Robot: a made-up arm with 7 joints. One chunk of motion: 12 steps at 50 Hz.
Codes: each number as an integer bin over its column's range. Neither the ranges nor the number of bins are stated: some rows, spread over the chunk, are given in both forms.
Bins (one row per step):
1: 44 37 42 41 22 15 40
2: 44 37 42 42 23 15 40
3: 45 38 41 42 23 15 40
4: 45 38 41 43 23 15 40
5: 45 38 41 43 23 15 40
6: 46 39 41 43 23 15 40
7: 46 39 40 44 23 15 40
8: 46 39 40 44 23 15 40
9: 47 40 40 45 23 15 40
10: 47 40 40 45 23 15 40
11: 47 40 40 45 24 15 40
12: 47 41 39 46 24 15 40
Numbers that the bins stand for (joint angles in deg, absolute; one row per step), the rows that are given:
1: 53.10 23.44 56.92 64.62 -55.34 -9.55 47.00
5: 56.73 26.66 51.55 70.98 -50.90 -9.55 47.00
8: 60.36 29.88 46.18 74.17 -50.90 -9.55 47.00
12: 63.99 36.32 40.82 80.53 -46.46 -9.55 47.00
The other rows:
2: 53.10 23.44 56.92 67.80 -50.90 -9.55 47.00
3: 56.73 26.66 51.55 67.80 -50.90 -9.55 47.00
4: 56.73 26.66 51.55 70.98 -50.90 -9.55 47.00
6: 60.36 29.88 51.55 70.98 -50.90 -9.55 47.00
7: 60.36 29.88 46.18 74.17 -50.90 -9.55 47.00
9: 63.99 33.10 46.18 77.35 -50.90 -9.55 47.00
10: 63.99 33.10 46.18 77.35 -50.90 -9.55 47.00
11: 63.99 33.10 46.18 77.35 -46.46 -9.55 47.00

